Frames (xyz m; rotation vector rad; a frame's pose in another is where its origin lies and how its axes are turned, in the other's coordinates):
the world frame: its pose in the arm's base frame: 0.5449 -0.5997 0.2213 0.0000 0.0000 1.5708
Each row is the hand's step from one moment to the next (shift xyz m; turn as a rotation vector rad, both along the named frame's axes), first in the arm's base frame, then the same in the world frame.
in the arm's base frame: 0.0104 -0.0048 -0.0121 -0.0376 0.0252 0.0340
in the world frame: -0.0048 -0.0104 -0.0121 0.0252 0.0376 0.0340
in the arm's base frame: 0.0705 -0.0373 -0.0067 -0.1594 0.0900 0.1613
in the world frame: -0.0373 -0.0705 -0.0067 0.0900 0.1594 0.1613
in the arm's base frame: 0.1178 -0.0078 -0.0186 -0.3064 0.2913 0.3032
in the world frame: -0.0078 -0.1178 -0.0186 0.2913 0.3064 0.3032
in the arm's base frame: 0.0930 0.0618 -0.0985 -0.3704 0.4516 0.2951
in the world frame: 0.0618 -0.0930 -0.0985 0.4516 0.3704 0.2951
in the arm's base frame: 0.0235 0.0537 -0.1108 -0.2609 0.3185 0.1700
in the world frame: 0.0537 -0.0235 -0.1108 0.3185 0.2609 0.1700
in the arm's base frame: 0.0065 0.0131 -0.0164 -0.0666 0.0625 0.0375
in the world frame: 0.0131 -0.0065 -0.0164 0.0625 0.0666 0.0375
